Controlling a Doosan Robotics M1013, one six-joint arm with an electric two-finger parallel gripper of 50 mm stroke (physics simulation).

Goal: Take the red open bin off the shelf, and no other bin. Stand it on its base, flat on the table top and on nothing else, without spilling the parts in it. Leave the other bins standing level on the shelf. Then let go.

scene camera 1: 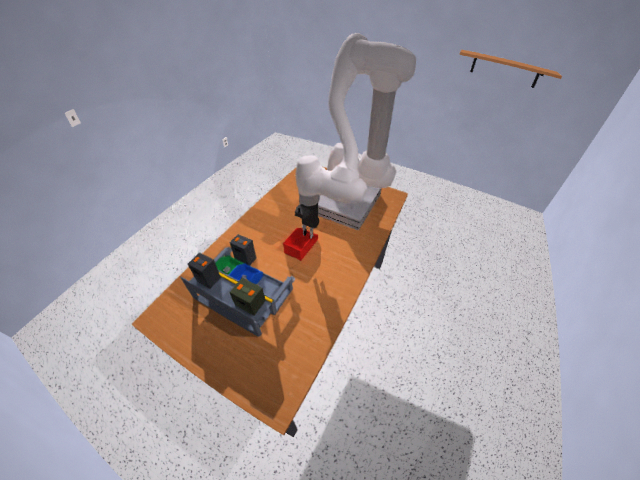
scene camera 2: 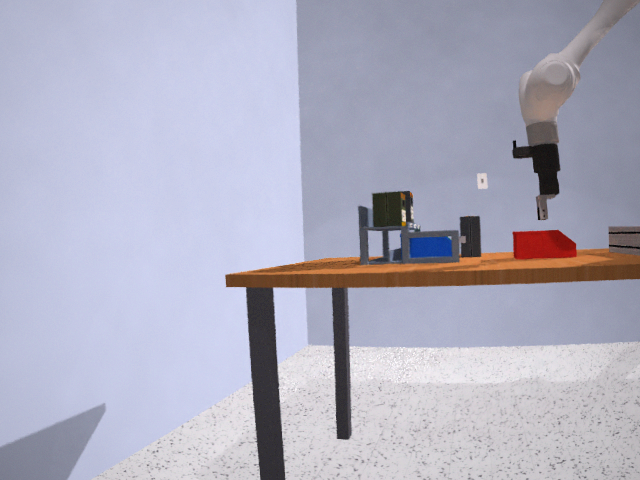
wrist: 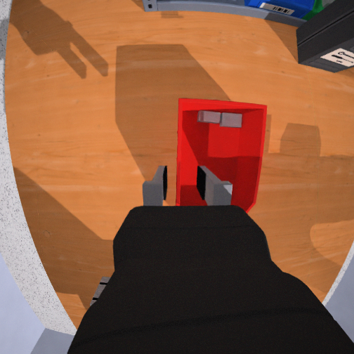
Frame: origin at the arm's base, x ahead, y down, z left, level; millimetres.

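Seen in the pictures: gripper, fingertip midpoint: [scene camera 1: 308,236] [scene camera 2: 542,219].
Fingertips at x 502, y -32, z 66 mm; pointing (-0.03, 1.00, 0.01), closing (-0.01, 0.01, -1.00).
Offsets run from my fingertips to a thing's middle. "*": to the spot under its first point.
The red open bin @(dx -7, dy +67, dz -47 mm) [scene camera 1: 297,250] [scene camera 2: 541,244] [wrist: 235,150] stands upright and level on its base on the table top [scene camera 1: 305,320] [scene camera 2: 439,276] [wrist: 65,150], apart from the shelf. Two grey parts [wrist: 220,118] lie inside it, against its far wall in the wrist view. My gripper [scene camera 1: 308,236] [scene camera 2: 541,219] [wrist: 181,176] is open and empty above the bin's side wall, with a gap between the fingertips and the rim. The blue bin @(dx +334, dy +61, dz -156 mm) [scene camera 1: 247,273] [scene camera 2: 430,246] [wrist: 287,7] and the green bin @(dx +335, dy +61, dz -257 mm) [scene camera 1: 225,264] [wrist: 313,9] sit side by side in the shelf and look level.
The grey shelf @(* dx +314, dy +91, dz +50 mm) [scene camera 1: 283,299] [scene camera 2: 455,259] [wrist: 200,6] carries an olive box @(dx +434, dy -46, dz -23 mm) [scene camera 1: 248,297] [scene camera 2: 387,209] and a dark box @(dx +432, dy -58, dz -254 mm) [scene camera 1: 203,270]. Another dark box @(dx +203, dy +39, dz -249 mm) [scene camera 1: 243,249] [scene camera 2: 470,236] [wrist: 330,37] stands beside the shelf. The robot's base plinth [scene camera 1: 341,212] [scene camera 2: 624,240] is behind the red bin.
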